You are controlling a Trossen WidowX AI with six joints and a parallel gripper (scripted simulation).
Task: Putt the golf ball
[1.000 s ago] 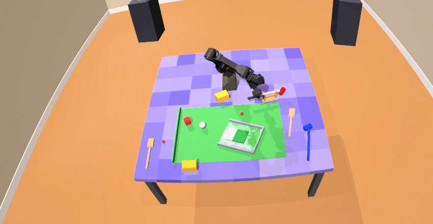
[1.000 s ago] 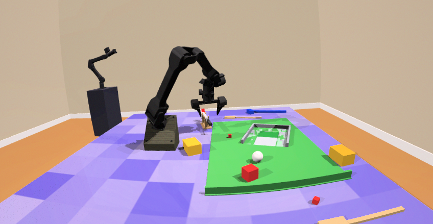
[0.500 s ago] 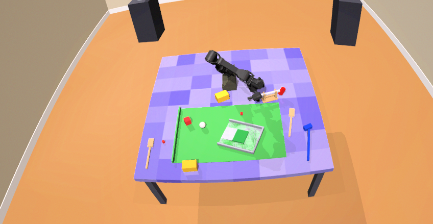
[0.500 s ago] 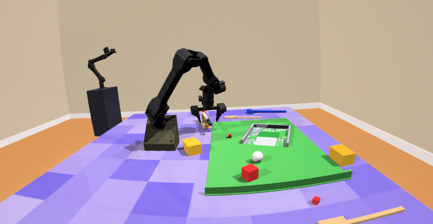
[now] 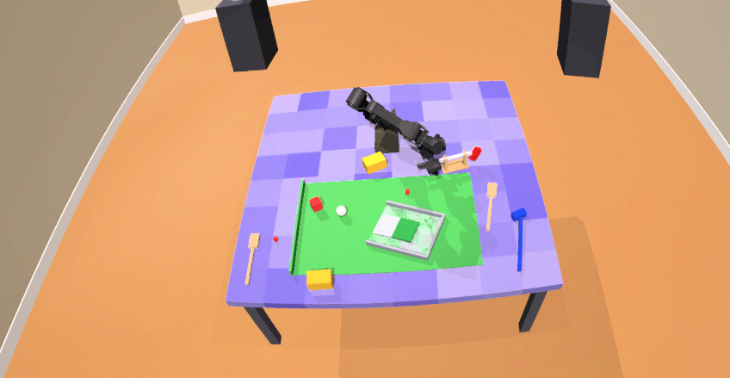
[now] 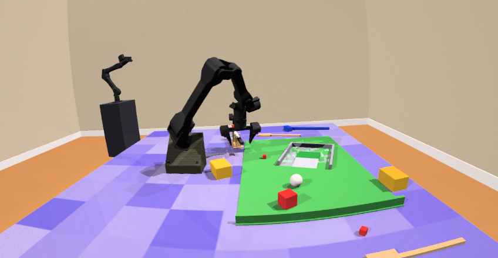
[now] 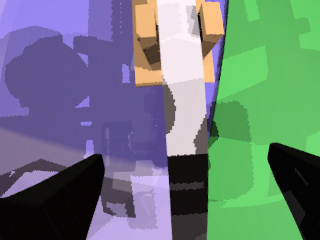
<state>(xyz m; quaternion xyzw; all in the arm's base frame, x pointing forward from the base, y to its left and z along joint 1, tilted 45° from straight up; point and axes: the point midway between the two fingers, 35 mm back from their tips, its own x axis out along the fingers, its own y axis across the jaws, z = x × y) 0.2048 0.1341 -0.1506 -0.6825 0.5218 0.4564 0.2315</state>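
Right now my gripper tip is 40 mm past the red putter, 80 mm to the right of it and 20 mm below it. Also, from my gripper tip: wooden stand 40 mm behind, 90 mm to the left; then white golf ball 250 mm ahead, 350 mm to the right, 10 mm below; then green mat 280 mm ahead, 170 mm to the right, 30 mm below.
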